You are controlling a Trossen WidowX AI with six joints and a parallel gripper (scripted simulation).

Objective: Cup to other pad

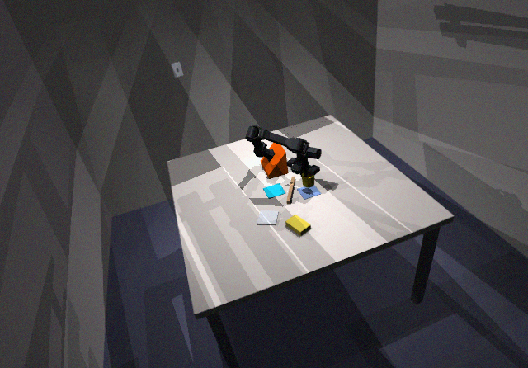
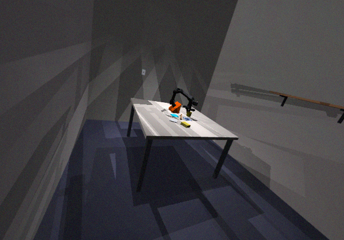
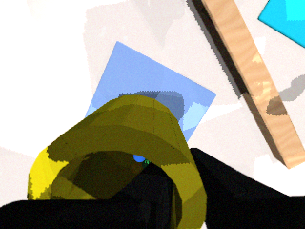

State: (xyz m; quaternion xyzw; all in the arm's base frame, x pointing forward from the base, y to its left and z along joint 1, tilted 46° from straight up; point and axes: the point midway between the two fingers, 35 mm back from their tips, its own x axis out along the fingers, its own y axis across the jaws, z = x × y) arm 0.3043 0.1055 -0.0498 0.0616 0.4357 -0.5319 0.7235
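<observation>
Now: gripper tip 17 cm to the left of the cyan block, 9 cm above it and 6 cm past it. The rest, counted from my gripper tip: wooden stick (8 cm to the right, 8 cm below, 2 cm behind); then yellow cup (2 cm to the left, 2 cm ahead); then blue pad (9 cm below, 2 cm to the left, 2 cm ahead).
</observation>
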